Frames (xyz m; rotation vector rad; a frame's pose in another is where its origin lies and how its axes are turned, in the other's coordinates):
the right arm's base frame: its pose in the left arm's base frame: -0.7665 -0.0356 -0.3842 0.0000 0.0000 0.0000
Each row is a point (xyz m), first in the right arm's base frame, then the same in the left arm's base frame.
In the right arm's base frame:
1: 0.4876 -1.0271 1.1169
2: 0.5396 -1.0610 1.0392
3: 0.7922 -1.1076 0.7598
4: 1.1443 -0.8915 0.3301
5: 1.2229 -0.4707 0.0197
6: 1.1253 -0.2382 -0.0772
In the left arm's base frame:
1: -0.2789 -1.0627 0.7327
2: -0.2269 -1.0966 0.6550
3: 0.0257 -1.1432 0.3756
4: 0.3778 -0.9271 -0.0541
5: 0.4564 -0.5063 -0.3645
6: 0.3588 -0.2738 -0.4614

